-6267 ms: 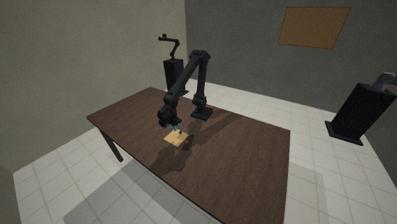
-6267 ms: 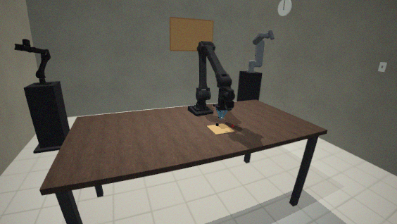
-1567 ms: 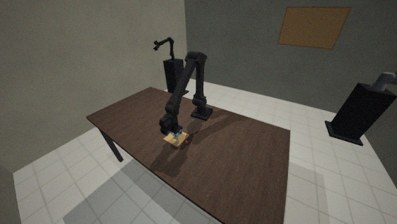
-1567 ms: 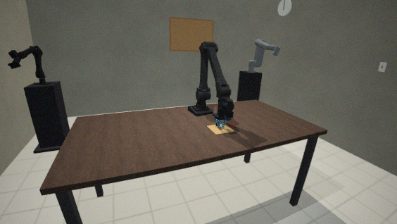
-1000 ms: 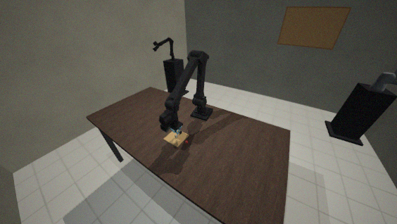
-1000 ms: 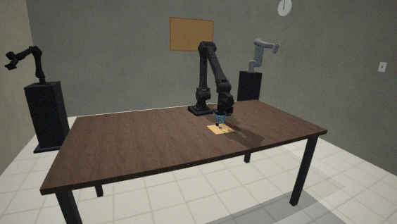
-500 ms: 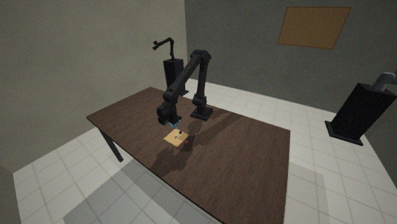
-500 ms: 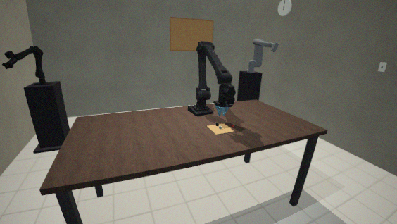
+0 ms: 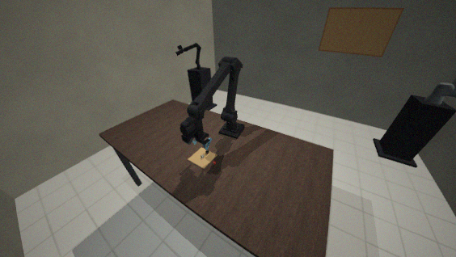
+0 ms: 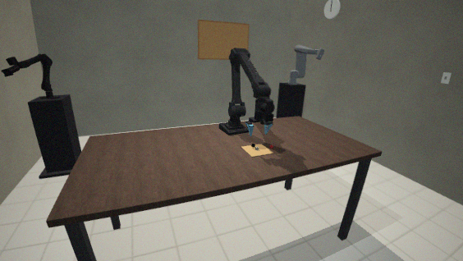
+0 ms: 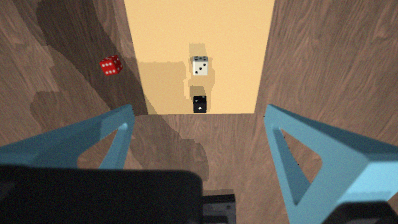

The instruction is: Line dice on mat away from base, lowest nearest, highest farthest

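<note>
Now: the red die 100 mm to the left of my hand and 100 mm below it. From my hand the other things lie so: white die (90 mm below); then black die (90 mm below, 50 mm behind); then tan mat (100 mm below).
</note>
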